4 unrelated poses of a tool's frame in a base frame.
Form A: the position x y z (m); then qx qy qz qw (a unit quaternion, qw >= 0).
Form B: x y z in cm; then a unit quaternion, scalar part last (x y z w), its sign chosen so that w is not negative. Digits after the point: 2 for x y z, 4 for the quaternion.
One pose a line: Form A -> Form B
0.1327 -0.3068 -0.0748 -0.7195 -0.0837 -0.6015 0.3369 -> 13.27 -30.68 -7.48 -0.7195 -0.0837 -0.6015 0.3369
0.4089 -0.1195 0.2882 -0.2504 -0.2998 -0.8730 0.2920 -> 40.89 -11.95 28.82 -0.2504 -0.2998 -0.8730 0.2920
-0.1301 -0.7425 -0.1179 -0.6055 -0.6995 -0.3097 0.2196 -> -13.01 -74.25 -11.79 -0.6055 -0.6995 -0.3097 0.2196
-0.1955 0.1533 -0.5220 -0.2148 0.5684 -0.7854 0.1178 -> -19.55 15.33 -52.20 -0.2148 0.5684 -0.7854 0.1178
